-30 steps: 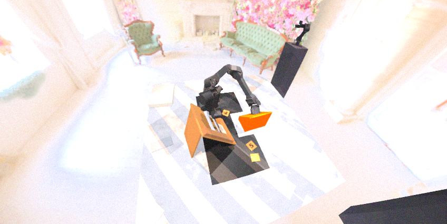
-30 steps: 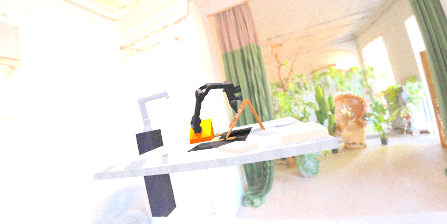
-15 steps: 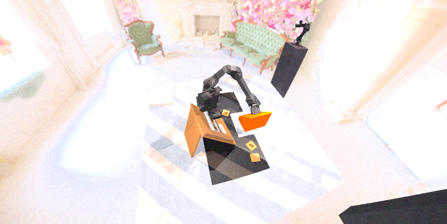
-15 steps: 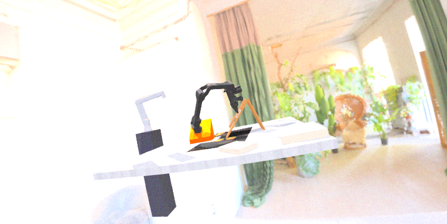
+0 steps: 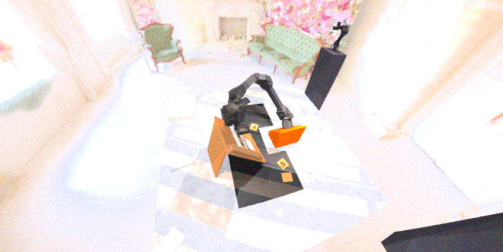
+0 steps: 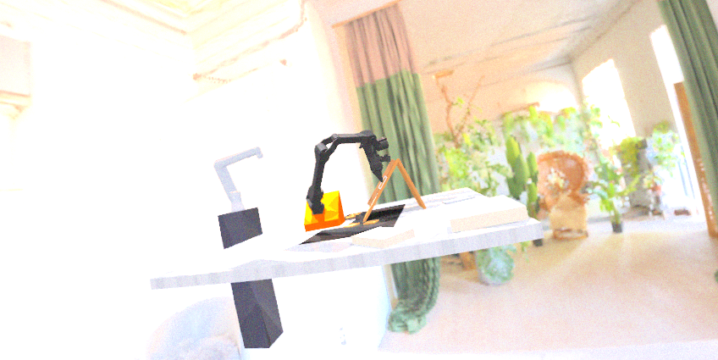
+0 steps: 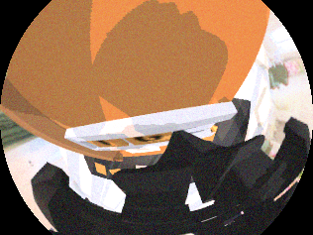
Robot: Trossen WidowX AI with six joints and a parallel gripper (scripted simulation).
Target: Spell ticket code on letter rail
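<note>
Right now my gripper tip is 7 cm past the ticket, 6 cm to the right of it and 8 cm above it. From my gripper tip the other things lie so: black mat (17 cm behind, 1 cm to the right, 17 cm below); tile marked 5 (26 cm behind, 20 cm to the left, 17 cm below); tile marked g (3 cm to the left).
</note>
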